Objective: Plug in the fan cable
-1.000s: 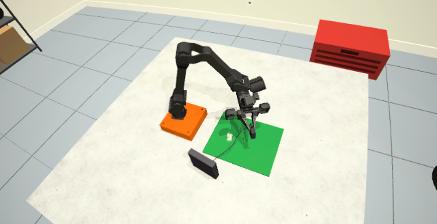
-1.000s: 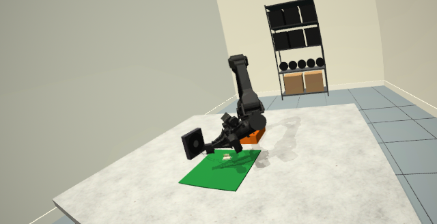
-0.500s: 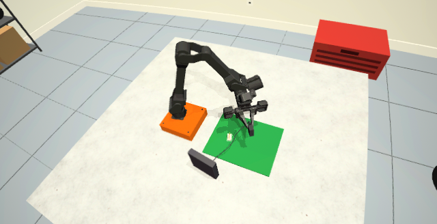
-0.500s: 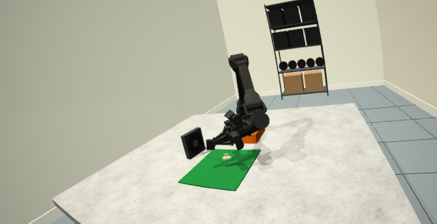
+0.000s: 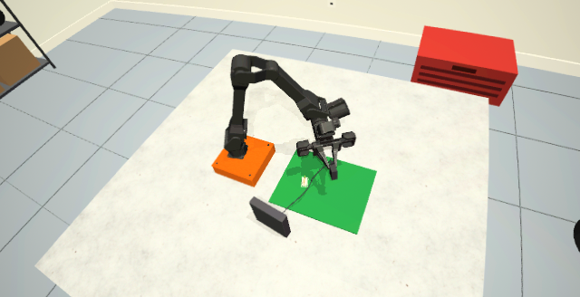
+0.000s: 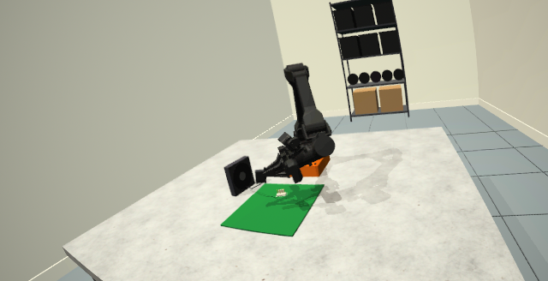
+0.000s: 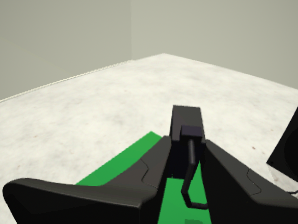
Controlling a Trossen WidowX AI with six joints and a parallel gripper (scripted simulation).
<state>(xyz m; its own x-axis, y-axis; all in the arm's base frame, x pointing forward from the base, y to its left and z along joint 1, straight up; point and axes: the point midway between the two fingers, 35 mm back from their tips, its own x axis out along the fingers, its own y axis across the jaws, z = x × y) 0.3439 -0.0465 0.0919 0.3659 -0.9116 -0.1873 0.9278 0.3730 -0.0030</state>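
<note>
Now: gripper tip 150 mm above the green board, 30 mm past it and 10 mm to the right of it. From my gripper tip the other things lie so: black plug (10 mm to the right, 10 mm below); then black fan (160 mm behind, 150 mm to the right, 70 mm below); then pale fan header (130 mm below, 100 mm behind, 10 mm to the left).
</note>
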